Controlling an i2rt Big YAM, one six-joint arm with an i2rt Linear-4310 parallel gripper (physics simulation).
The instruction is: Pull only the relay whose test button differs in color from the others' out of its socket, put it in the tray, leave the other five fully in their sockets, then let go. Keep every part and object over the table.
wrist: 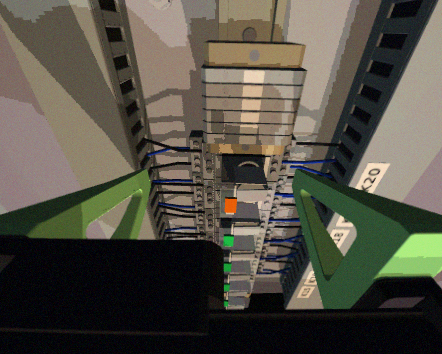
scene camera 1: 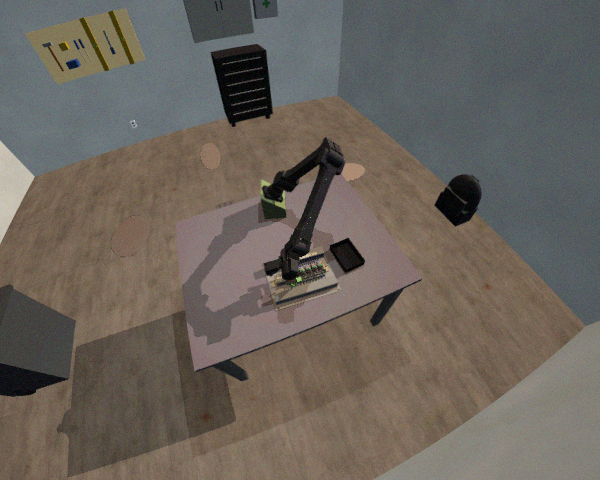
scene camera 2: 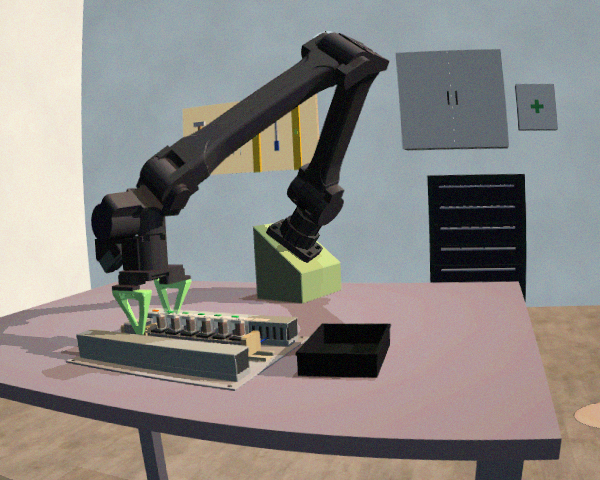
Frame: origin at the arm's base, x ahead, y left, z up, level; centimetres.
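Seen in the pictures: gripper, fingertip midpoint: (wrist: 221,176) (scene camera 2: 156,328); arm's base at its link origin: (scene camera 1: 272,194) (scene camera 2: 293,242).
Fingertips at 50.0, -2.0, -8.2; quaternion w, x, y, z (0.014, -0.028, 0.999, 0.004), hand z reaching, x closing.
Offsets run from my fingertips to a thing's middle, as dx, dy, dz.
The relay with the orange test button @(-1.4, -0.3, +0.8) (scene camera 2: 155,311) (wrist: 230,205) stands in its socket at the far left end of the row in scene camera 2. The relays with green buttons, such as the nearest one @(-1.5, +2.7, +0.8) (wrist: 244,243), stand upright in line beyond it. My gripper (scene camera 1: 295,281) (scene camera 2: 156,323) (wrist: 221,176) is open and empty, pointing down. Its green fingers straddle the row near the orange-button end, one on each side. The exact gap between fingertips and relay is hard to tell. The black tray @(-5.9, +30.7, -2.3) (scene camera 1: 355,265) (scene camera 2: 337,365) is empty, right of the panel.
A grey wire duct @(+7.3, +5.2, -1.7) (scene camera 1: 307,295) (scene camera 2: 160,355) runs along the panel's front, and another duct (wrist: 131,107) lies on the other side of the row. A stack of terminal blocks @(-1.2, -4.9, +0.7) (wrist: 252,107) adjoins the orange-button end. The green arm base (scene camera 2: 279,275) stands behind.
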